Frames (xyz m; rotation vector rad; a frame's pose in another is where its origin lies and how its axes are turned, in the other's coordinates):
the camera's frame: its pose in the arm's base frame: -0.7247 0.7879 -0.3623 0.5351 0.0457 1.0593
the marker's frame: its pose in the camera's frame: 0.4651 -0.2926 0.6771 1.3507 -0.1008 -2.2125
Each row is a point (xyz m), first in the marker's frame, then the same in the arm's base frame.
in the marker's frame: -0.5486 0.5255 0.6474
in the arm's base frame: 0.4007 0.1922 0.8454
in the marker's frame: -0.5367 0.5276 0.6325
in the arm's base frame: 0.4043 0.2048 0.8313
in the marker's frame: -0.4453 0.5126 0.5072
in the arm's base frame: 0.4018 0.3151 0.7213
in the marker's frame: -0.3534 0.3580 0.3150
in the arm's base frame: 0.2679 0.5064 0.5998
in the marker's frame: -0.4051 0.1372 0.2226
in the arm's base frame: 0.0593 0.6295 0.6355
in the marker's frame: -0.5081 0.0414 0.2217
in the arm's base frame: -0.0344 0.6570 0.7367
